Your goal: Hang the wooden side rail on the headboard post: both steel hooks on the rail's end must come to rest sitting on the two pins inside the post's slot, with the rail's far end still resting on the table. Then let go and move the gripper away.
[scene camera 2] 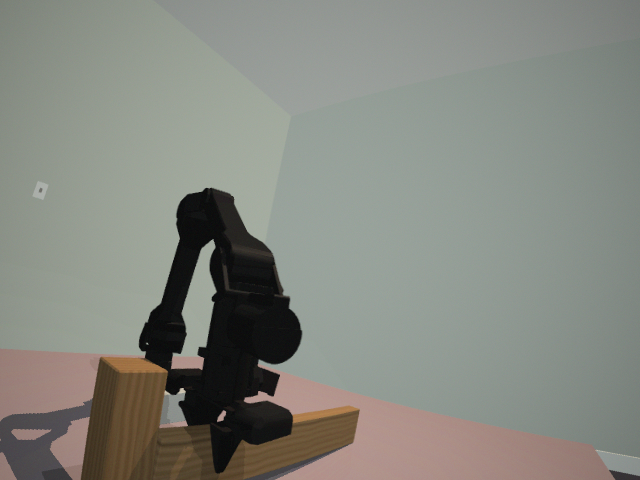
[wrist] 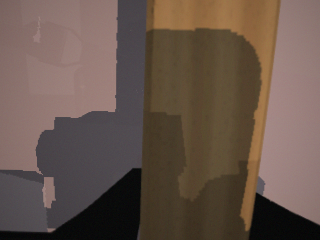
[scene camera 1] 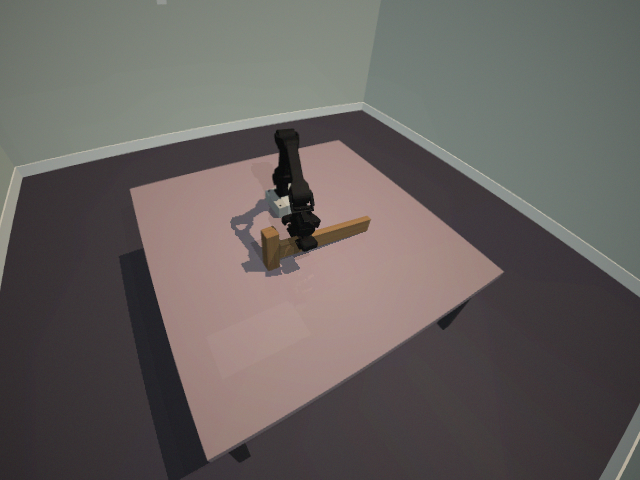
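You'd see my gripper here (wrist: 173,178). There's a wooden side rail (scene camera 1: 336,232), which I can also see in the wrist view (wrist: 207,81), and there's a wooden headboard post (scene camera 1: 269,236) too.
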